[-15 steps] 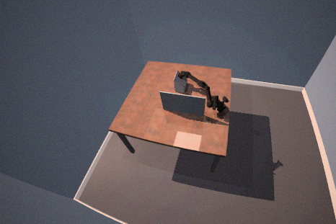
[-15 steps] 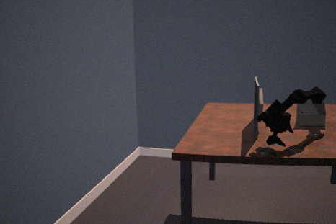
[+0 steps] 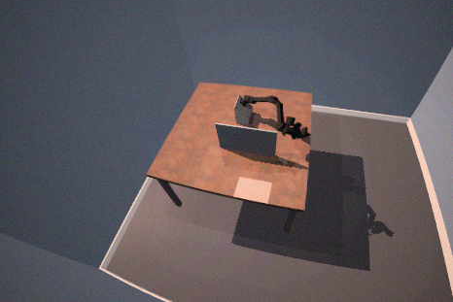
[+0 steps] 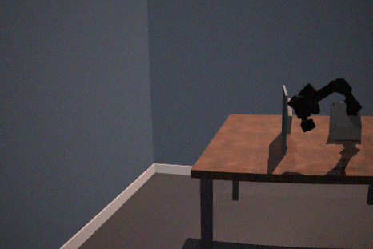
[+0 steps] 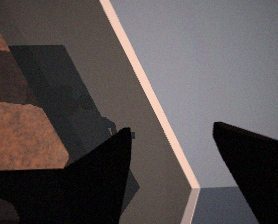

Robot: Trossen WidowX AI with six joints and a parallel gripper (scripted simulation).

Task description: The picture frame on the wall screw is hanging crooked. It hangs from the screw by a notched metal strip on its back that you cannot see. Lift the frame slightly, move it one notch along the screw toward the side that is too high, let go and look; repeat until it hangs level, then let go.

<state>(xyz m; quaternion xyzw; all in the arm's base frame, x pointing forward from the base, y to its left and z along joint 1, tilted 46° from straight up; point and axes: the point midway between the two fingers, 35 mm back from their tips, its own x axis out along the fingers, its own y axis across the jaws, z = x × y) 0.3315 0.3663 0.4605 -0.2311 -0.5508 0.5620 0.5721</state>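
The picture frame is 48 cm to the right of my gripper tip, 8 cm ahead of it and 5 cm below it. The rest, counted from my gripper tip: grey wall panel 48 cm to the right, 9 cm ahead, 6 cm below.
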